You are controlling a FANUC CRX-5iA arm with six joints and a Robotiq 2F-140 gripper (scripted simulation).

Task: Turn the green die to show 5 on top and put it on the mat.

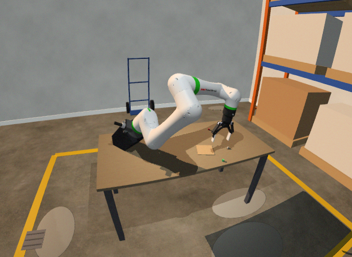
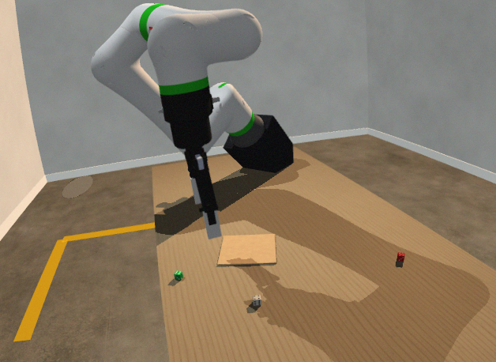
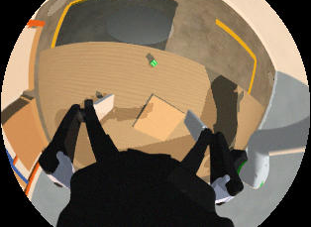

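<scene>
Right now the green die is 1 cm behind my hand, 9 cm to the right of it and 14 cm below it. Also, from my hand: white die: 15 cm ahead, 4 cm to the left, 14 cm below; then red die: 19 cm ahead, 41 cm to the left, 14 cm below; then tan mat: 6 cm behind, 11 cm to the left, 15 cm below.
</scene>
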